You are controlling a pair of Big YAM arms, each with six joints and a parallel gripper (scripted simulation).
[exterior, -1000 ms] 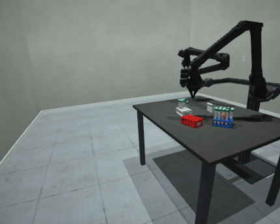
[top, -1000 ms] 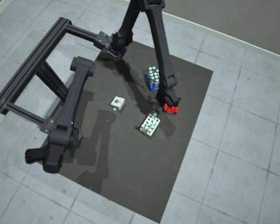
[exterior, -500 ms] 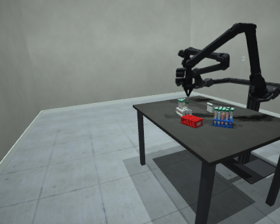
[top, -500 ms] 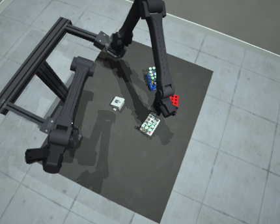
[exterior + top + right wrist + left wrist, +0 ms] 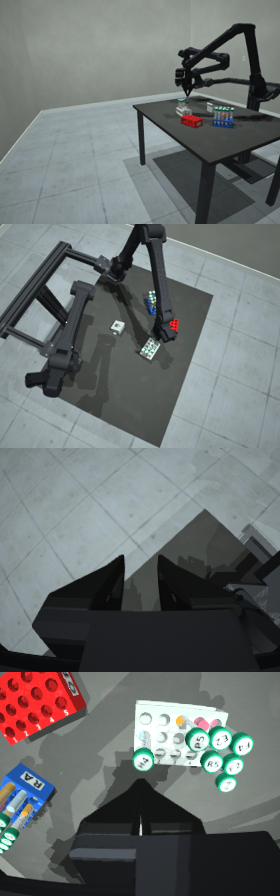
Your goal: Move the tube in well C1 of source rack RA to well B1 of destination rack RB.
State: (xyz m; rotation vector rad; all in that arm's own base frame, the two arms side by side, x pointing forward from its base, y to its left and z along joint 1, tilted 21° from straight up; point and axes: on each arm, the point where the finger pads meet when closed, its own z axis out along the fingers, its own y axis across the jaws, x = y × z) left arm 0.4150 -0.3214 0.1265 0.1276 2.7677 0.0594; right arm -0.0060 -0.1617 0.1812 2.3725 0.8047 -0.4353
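My left gripper is now 28 cm past the white button box, 13 cm above it and 1 cm to the right of it. Round my left hand: tube: 32 cm to the left, 13 cm behind, 11 cm below; then white rack RB: 15 cm below, 6 cm to the right, 1 cm behind; then red rack: 15 cm to the left, 15 cm below, 7 cm ahead.
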